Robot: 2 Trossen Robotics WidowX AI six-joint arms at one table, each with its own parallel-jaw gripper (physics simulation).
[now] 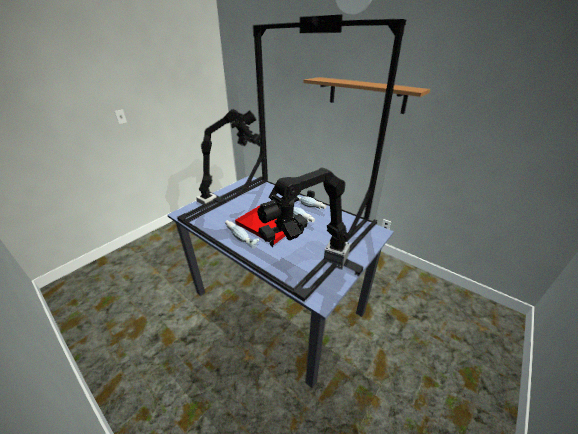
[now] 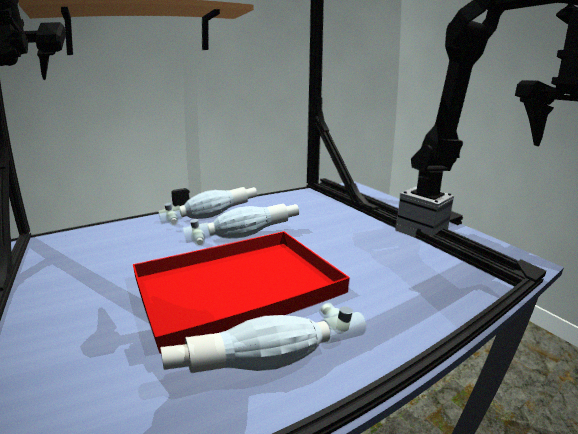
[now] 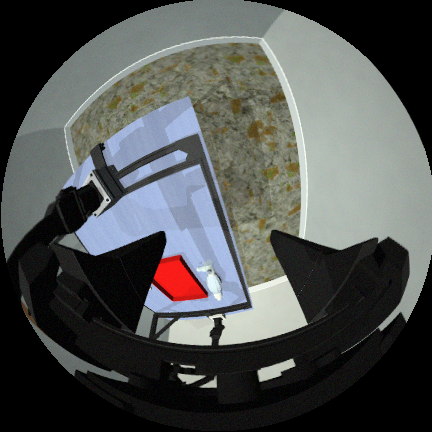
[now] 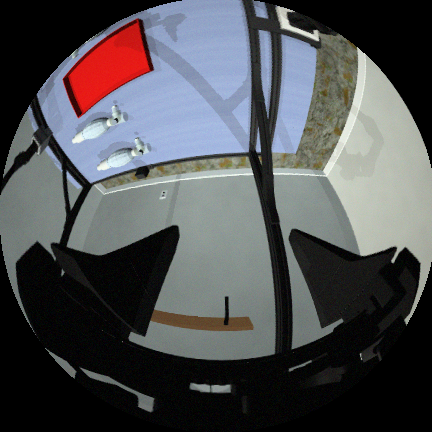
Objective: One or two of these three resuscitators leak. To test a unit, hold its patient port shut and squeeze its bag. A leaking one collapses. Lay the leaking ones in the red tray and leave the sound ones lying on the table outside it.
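Frame: origin at the left arm's base, x ahead, y left, z up, level; millimetres.
Seen in the pictures: left gripper, fingertip midpoint: (image 1: 281, 242) (image 2: 560, 151) (image 3: 218, 236); right gripper, fingertip midpoint: (image 2: 20, 80) (image 4: 236, 232); left arm's base, link origin: (image 1: 337, 246) (image 2: 427, 193) (image 3: 92, 195); right arm's base, link origin: (image 1: 206, 196) (image 3: 217, 318).
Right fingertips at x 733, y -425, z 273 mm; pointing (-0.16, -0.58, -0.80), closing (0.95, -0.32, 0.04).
Note:
Pixels of each thing's top centre, then the offset from my right fingertips to it. "*": a spot on its surface instead. Level surfaces: height alone.
- red tray, top centre: (image 2: 234, 272) (image 3: 174, 285) (image 1: 266, 221) 339 mm down, 258 mm back, 322 mm left
- table, surface height: 369 mm down
- small black block, surface spot: (image 2: 180, 196) (image 4: 140, 171) * 330 mm down, 361 mm back, 90 mm right
Three pale blue resuscitators with full-looking bags lie on the table outside the red tray (image 1: 250, 220) (image 2: 235, 280) (image 3: 177, 280) (image 4: 110, 65), which is empty. The near one (image 1: 240, 233) (image 2: 272, 342) (image 3: 214, 284) lies along the tray's near side. The middle one (image 1: 304, 215) (image 2: 242, 221) (image 4: 95, 129) lies behind the tray, and the back one (image 1: 311, 201) (image 2: 210, 203) (image 4: 121, 157) lies beyond it. My left gripper (image 1: 282, 239) (image 3: 218, 236) is open and empty, raised above the table. My right gripper (image 1: 251, 142) (image 4: 236, 232) is open and empty, high up, away from the units.
A black frame (image 1: 259, 100) (image 2: 315, 100) stands over the table (image 1: 290, 265) (image 2: 400, 310). Black rails run along the table edges. A small black block (image 2: 180, 196) (image 4: 142, 172) is near the back resuscitator. A wooden shelf (image 1: 365, 86) is on the wall.

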